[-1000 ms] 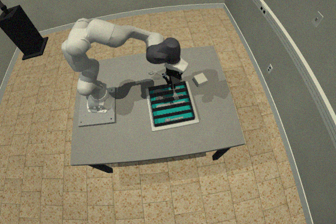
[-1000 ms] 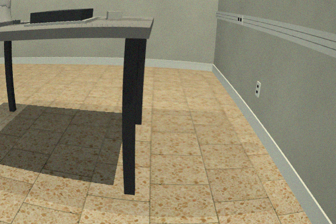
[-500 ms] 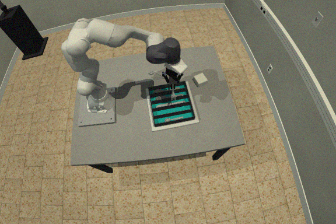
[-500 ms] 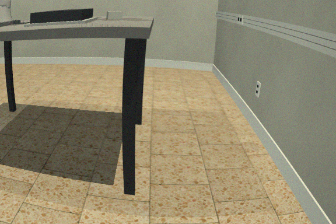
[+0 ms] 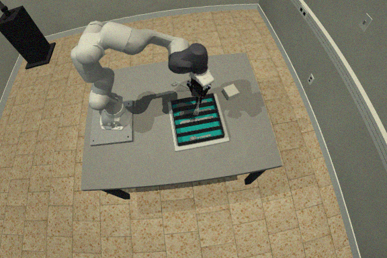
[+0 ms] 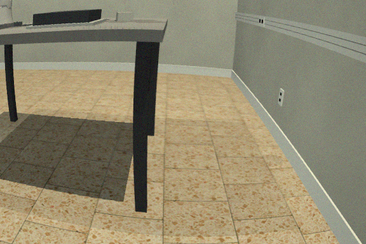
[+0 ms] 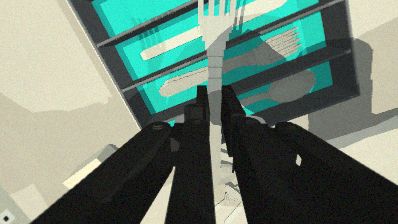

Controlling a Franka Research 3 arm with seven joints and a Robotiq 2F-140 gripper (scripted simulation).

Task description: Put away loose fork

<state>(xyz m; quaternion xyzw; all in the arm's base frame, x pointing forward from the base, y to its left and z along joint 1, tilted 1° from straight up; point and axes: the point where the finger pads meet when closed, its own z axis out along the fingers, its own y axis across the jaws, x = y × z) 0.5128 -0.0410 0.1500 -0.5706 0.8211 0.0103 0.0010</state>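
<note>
Right now my hand is 16 cm above the knife and 6 cm to the left of it. Round my hand: white box 23 cm ahead, 15 cm below, 11 cm to the left.
</note>
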